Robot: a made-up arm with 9 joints. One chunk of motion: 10 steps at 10 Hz.
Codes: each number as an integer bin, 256 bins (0 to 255) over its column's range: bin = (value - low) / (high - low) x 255, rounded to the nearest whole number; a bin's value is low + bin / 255 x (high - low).
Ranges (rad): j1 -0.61..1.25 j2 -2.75..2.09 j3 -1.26..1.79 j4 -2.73..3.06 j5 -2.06..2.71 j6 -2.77..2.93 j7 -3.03..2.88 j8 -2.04..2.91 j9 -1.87..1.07
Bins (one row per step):
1: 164 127 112 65 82 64 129 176 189
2: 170 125 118 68 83 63 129 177 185
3: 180 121 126 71 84 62 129 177 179
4: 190 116 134 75 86 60 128 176 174
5: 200 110 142 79 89 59 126 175 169
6: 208 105 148 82 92 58 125 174 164
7: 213 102 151 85 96 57 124 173 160
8: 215 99 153 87 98 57 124 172 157
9: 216 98 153 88 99 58 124 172 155
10: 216 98 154 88 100 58 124 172 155
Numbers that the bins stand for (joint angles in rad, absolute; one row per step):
1: 0.5862 -0.3395 0.0796 -1.2541 -0.5261 -1.3394 -0.0402 1.3765 0.3091
2: 0.6300 -0.3775 0.1514 -1.1860 -0.5074 -1.3618 -0.0402 1.3959 0.2629
3: 0.7029 -0.4534 0.2471 -1.1179 -0.4887 -1.3841 -0.0402 1.3959 0.1938
4: 0.7759 -0.5483 0.3427 -1.0271 -0.4513 -1.4288 -0.0634 1.3765 0.1361
5: 0.8488 -0.6622 0.4384 -0.9362 -0.3952 -1.4512 -0.1098 1.3571 0.0785
6: 0.9072 -0.7571 0.5102 -0.8681 -0.3391 -1.4735 -0.1329 1.3376 0.0208
7: 0.9436 -0.8140 0.5461 -0.8000 -0.2642 -1.4959 -0.1561 1.3182 -0.0253
8: 0.9582 -0.8709 0.5700 -0.7546 -0.2268 -1.4959 -0.1561 1.2988 -0.0599
9: 0.9655 -0.8899 0.5700 -0.7319 -0.2081 -1.4735 -0.1561 1.2988 -0.0829
10: 0.9655 -0.8899 0.5820 -0.7319 -0.1894 -1.4735 -0.1561 1.2988 -0.0829

